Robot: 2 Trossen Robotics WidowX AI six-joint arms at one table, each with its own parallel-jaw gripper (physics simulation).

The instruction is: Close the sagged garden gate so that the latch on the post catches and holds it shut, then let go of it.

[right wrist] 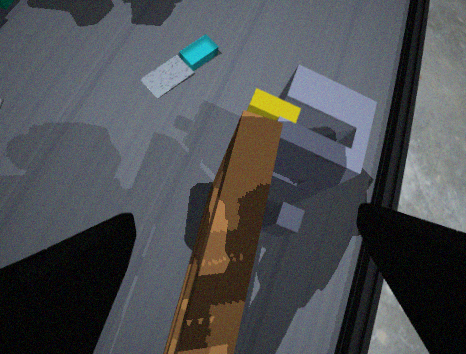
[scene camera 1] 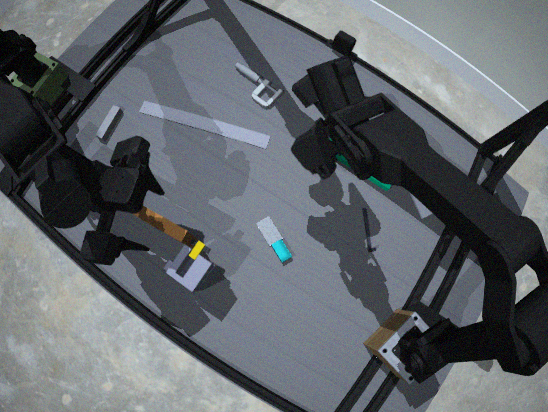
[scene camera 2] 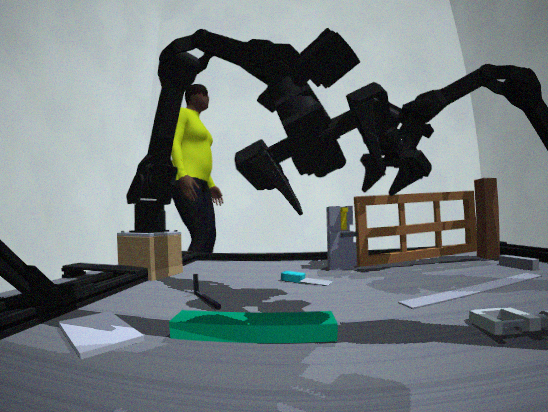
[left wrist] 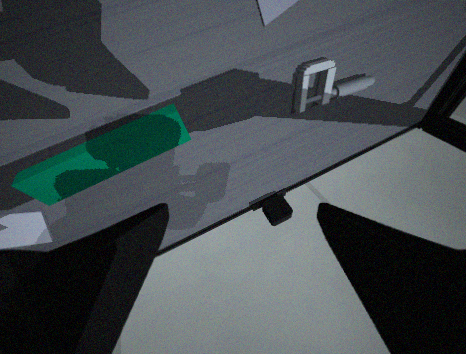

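Seen in the pictures: left gripper, between the fingertips: [scene camera 2: 341, 193] [left wrist: 243, 210]; right gripper, between the fingertips: [right wrist: 247, 219] [scene camera 1: 155, 221] [scene camera 2: 375, 193]; left arm's base, origin of its link: [scene camera 1: 413, 348] [scene camera 2: 149, 232]; right arm's base, origin of its link: [scene camera 1: 32, 72].
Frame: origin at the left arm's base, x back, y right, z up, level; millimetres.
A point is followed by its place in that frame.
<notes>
The brown gate [scene camera 1: 165, 225] {y -170, x -448, z 68 mm} [scene camera 2: 415, 198] {y -200, x -555, z 60 mm} [right wrist: 255, 150] {y -164, x -433, z 67 mm} stands upright, running from a dark brown hinge post [scene camera 2: 486, 217] {y -262, x -747, z 10 mm} to the grey latch post [scene camera 1: 197, 276] {y -184, x -359, z 48 mm} [scene camera 2: 341, 252] {y -160, x -383, z -53 mm} [right wrist: 332, 92] {y -180, x -361, z 48 mm}. Its free end meets the yellow latch piece [scene camera 1: 197, 250] {y -157, x -390, z 44 mm} [scene camera 2: 344, 218] {y -163, x -391, z 21 mm} [right wrist: 274, 105] {y -157, x -391, z 44 mm}; whether it is caught I cannot tell. My right gripper [scene camera 1: 155, 220] {y -178, x -462, z 74 mm} [scene camera 2: 378, 192] {y -178, x -462, z 74 mm} [right wrist: 247, 219] {y -178, x -462, z 74 mm} is open and empty above the gate, its fingers on either side of the gate's line. My left gripper [scene camera 2: 344, 185] {y 169, x -411, z 47 mm} [left wrist: 243, 210] {y 169, x -411, z 47 mm} is open and empty, high up and away from the gate; its fingertips are hidden in scene camera 1.
A green block [scene camera 1: 380, 182] {y 200, x -267, z -74 mm} [scene camera 2: 255, 334] {y 216, x -335, z -83 mm} [left wrist: 145, 135] {y 180, x -364, z -74 mm}, a clamp [scene camera 1: 260, 96] {y 140, x -571, z -81 mm} [left wrist: 330, 90] {y 164, x -596, z -77 mm}, a pale strip [scene camera 1: 205, 125] {y 14, x -603, z -90 mm} [scene camera 2: 470, 291] {y 33, x -590, z -90 mm}, a hex key [scene camera 1: 367, 230] {y 112, x -216, z -86 mm} [scene camera 2: 206, 298] {y 118, x -220, z -87 mm} and a teal block [scene camera 1: 281, 251] {y -46, x -303, z -77 mm} [scene camera 2: 293, 276] {y -32, x -307, z -81 mm} [right wrist: 199, 51] {y -46, x -306, z -77 mm} lie on the table. A person [scene camera 2: 195, 145] stands behind.
</notes>
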